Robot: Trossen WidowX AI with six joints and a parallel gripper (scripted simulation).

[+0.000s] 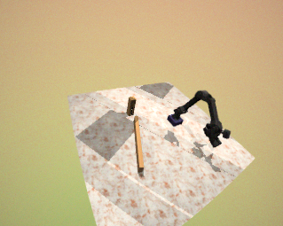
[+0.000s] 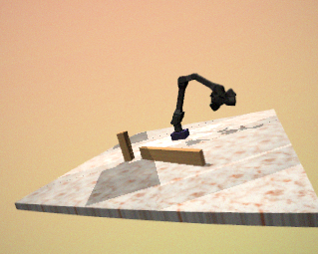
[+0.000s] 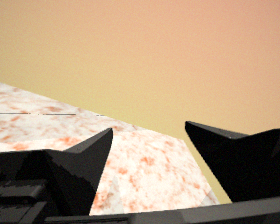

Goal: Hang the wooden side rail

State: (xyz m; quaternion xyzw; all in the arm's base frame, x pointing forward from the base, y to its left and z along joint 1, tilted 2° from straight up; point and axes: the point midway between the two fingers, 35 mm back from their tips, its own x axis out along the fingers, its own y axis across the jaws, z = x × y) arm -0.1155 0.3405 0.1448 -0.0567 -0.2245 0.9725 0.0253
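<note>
Right now the headboard post is 51 cm ahead of my gripper tip, 56 cm to the right of it and 10 cm below it.
</note>
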